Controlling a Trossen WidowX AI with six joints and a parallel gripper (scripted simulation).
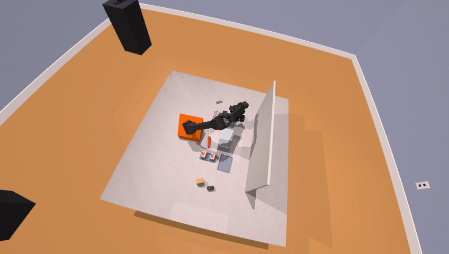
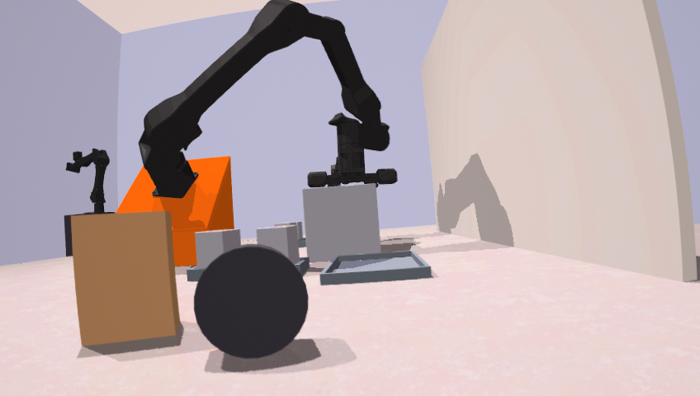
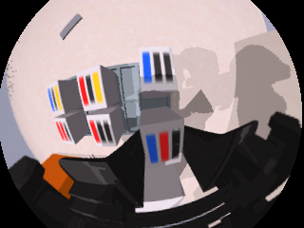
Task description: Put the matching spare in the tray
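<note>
The blue-grey tray is 360 mm to the right of my gripper tip, 60 mm ahead of it and 50 mm below it. The rest, counted from my gripper tip: tall beige panel: 240 mm ahead, 170 mm above, 160 mm to the right; grey mounted unit: 180 mm to the right; grey spare: 20 mm above.
</note>
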